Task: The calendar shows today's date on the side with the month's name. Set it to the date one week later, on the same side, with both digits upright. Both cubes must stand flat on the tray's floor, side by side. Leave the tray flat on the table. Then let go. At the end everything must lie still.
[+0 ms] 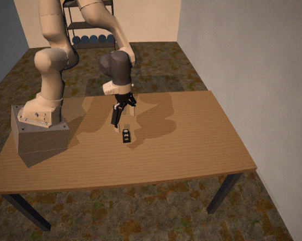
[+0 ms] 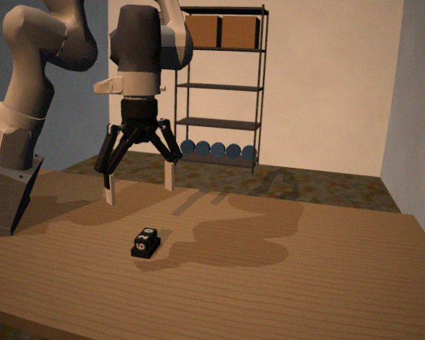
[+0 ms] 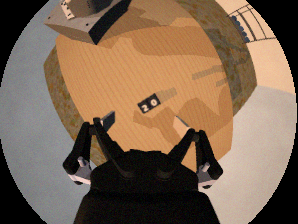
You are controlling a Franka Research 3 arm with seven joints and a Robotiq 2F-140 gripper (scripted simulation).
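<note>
Right now the cube is 13 cm below my hand. From my hand the other things lie so: black calendar tray 2 cm to the left, 14 cm below.
</note>
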